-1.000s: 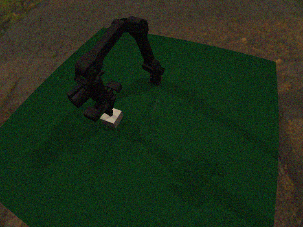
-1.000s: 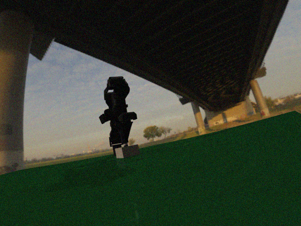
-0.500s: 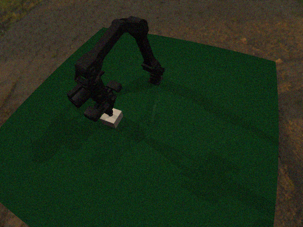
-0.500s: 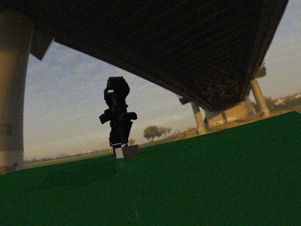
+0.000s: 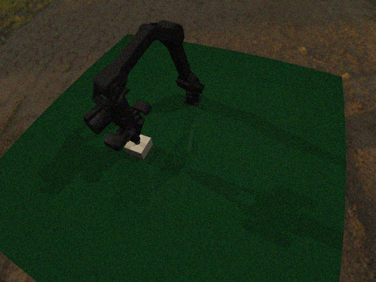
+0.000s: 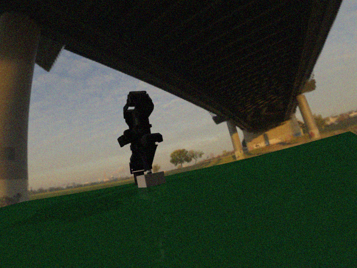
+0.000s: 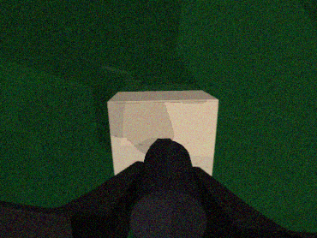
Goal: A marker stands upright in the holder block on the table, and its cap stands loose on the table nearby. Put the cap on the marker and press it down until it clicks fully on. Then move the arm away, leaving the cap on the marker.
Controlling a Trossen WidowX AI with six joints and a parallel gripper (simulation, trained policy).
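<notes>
Right now the dark cap is 2 cm above my gripper tip. The rest, counted from my gripper tip: pale holder block: 4 cm below.
</notes>
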